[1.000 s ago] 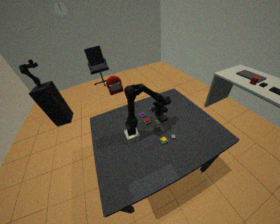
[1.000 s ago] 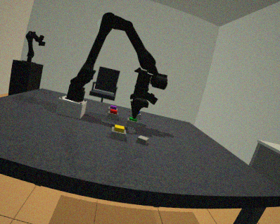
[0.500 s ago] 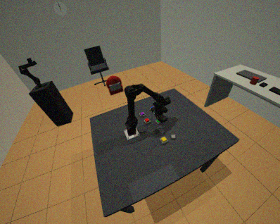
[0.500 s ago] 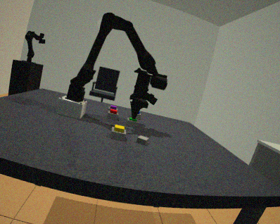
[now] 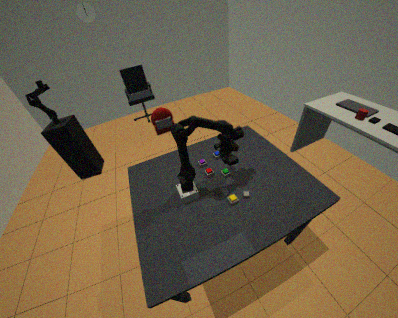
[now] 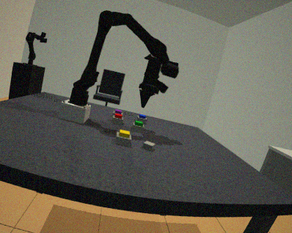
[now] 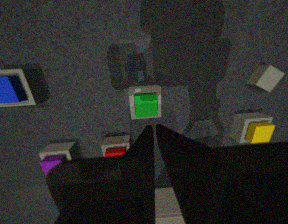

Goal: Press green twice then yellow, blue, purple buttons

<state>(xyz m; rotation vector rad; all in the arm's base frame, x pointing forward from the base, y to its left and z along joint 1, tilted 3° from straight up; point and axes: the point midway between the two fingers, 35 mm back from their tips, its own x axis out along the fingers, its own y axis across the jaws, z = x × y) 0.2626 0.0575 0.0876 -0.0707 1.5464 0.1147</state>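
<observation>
Right now the yellow button is 20 cm to the right of my gripper tip, 7 cm below it and 4 cm behind it. From my gripper tip the other things lie so: green button: 7 cm below; blue button: 18 cm to the left, 7 cm below, 1 cm ahead; red button: 10 cm behind, 7 cm below, 4 cm to the left.
</observation>
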